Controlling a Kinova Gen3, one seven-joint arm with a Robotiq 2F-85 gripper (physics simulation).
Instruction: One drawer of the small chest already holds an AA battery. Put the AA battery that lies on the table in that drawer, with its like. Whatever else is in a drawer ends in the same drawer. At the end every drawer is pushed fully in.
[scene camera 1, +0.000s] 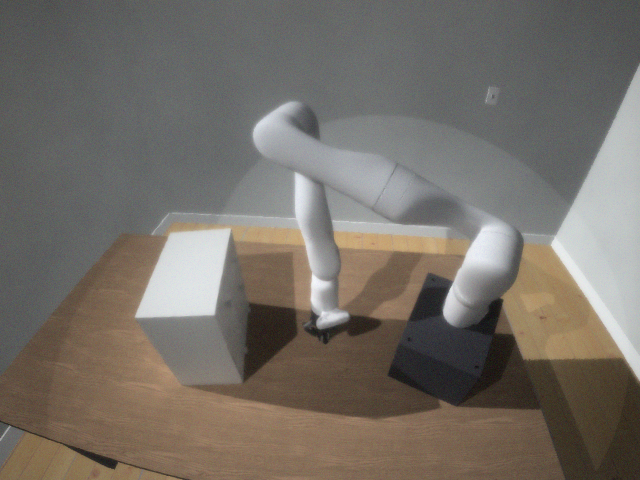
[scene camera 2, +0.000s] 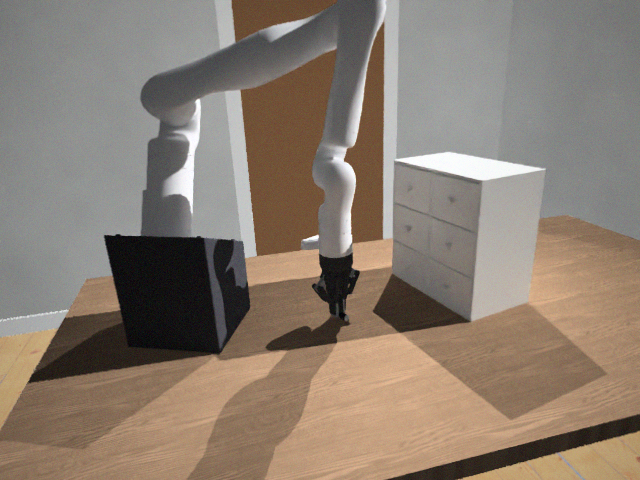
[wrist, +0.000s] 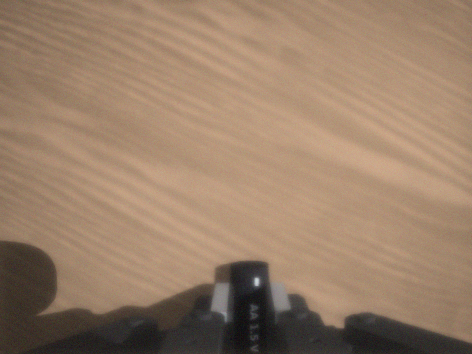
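Note:
The black AA battery (wrist: 251, 315) shows in the wrist view at the bottom centre, between the two pale finger pads, with "AA 1.5 V" readable. My gripper (scene camera 1: 323, 338) (scene camera 2: 339, 313) (wrist: 249, 307) points down and is shut on it at about table height. In scene camera 2 a small dark end of the battery (scene camera 2: 345, 318) sticks out at the fingertips; in scene camera 1 I cannot make it out. The small white chest (scene camera 1: 188, 279) (scene camera 2: 505, 242) stands apart from the gripper. Its drawers, in two columns of three, look shut, so their contents are hidden.
The dark robot base block (scene camera 1: 439, 343) (scene camera 2: 165, 294) stands on the wooden table (scene camera 1: 330, 444) (scene camera 2: 372, 413), on the other side of the gripper from the chest. The chest's drawer fronts, with small knobs, face the gripper side.

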